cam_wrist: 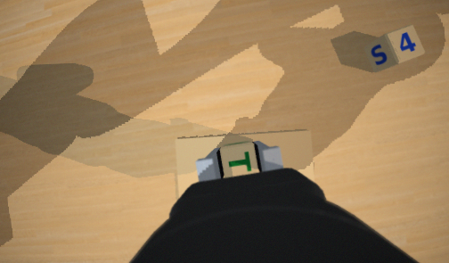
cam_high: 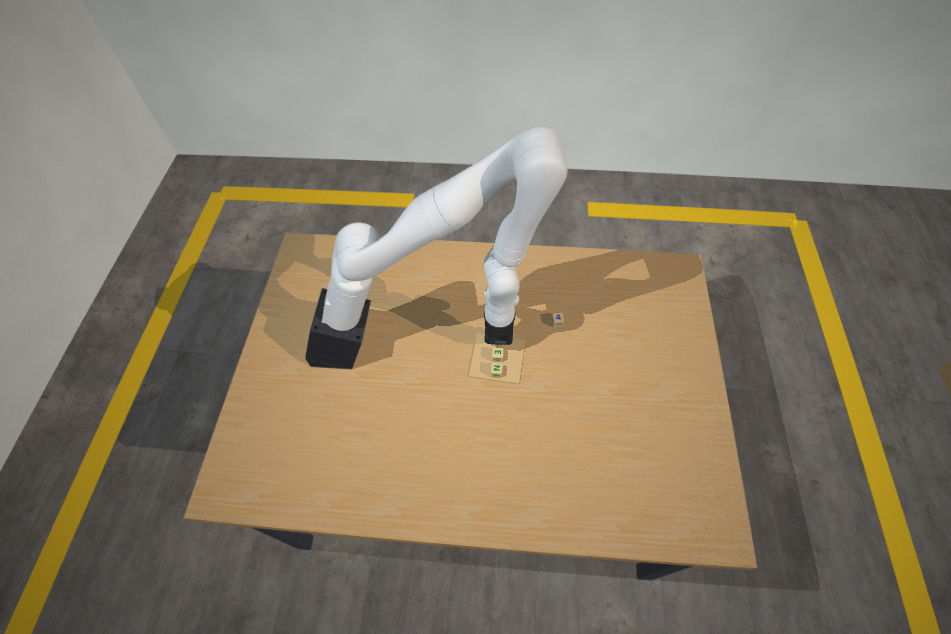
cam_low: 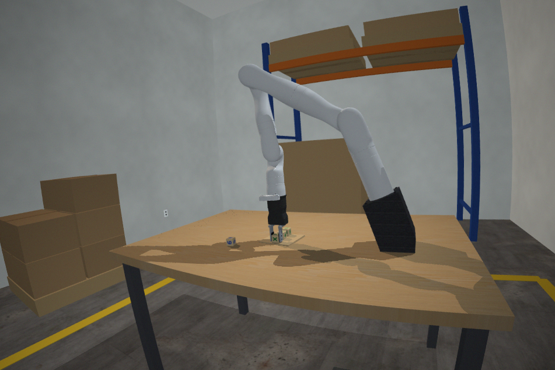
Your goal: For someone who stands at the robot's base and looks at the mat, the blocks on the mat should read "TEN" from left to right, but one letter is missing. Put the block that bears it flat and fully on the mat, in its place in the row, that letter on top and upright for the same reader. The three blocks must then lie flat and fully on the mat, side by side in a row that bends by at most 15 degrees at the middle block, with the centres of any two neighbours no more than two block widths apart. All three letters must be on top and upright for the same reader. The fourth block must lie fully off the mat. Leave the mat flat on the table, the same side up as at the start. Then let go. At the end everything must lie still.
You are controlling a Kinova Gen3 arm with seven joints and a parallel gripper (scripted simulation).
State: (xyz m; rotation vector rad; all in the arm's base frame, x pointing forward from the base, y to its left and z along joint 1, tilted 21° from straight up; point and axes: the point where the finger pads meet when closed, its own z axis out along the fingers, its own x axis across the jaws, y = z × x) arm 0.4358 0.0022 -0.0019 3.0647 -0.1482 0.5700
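The T block is 10 mm below my hand. Also, from my hand: mat 10 mm behind, 50 mm to the right, 20 mm below; then E block 10 mm behind, 50 mm to the right, 10 mm below.
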